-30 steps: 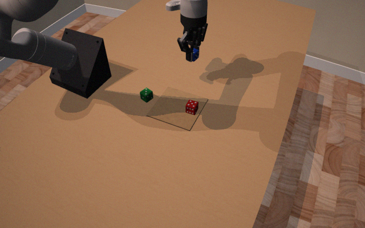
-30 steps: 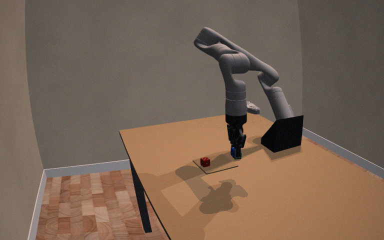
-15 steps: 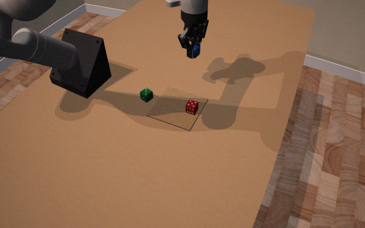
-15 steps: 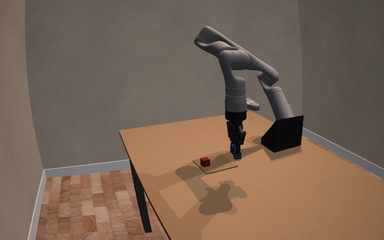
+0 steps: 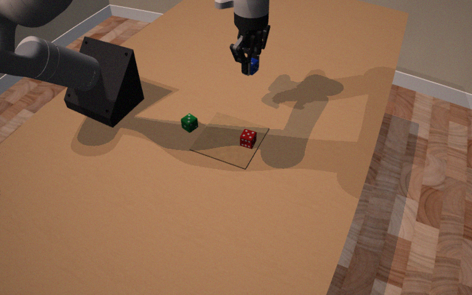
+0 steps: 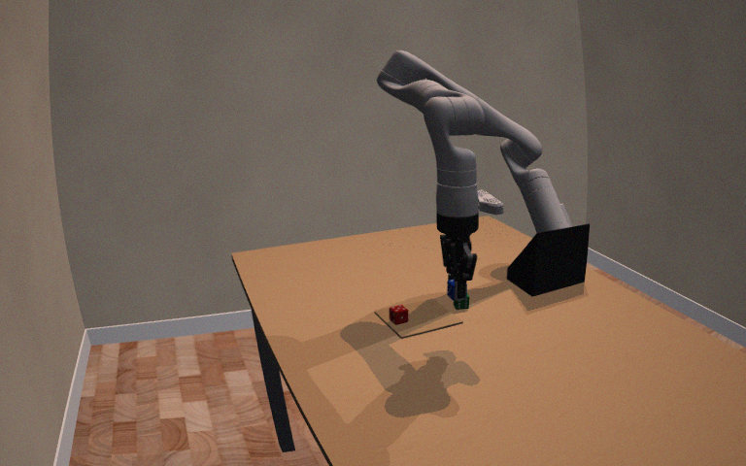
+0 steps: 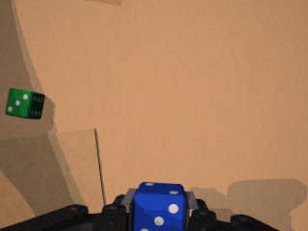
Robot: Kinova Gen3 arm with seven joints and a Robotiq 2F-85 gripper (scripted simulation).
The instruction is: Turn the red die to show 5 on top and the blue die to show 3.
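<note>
Now: the green die 160 mm to the right of my hand, 110 mm below it and 70 mm behind it. From my hand the other things lie so: thin tan mat: 140 mm to the right, 120 mm below, 40 mm ahead; blue die: right at my hand; red die: 130 mm to the right, 100 mm below, 80 mm ahead.
</note>
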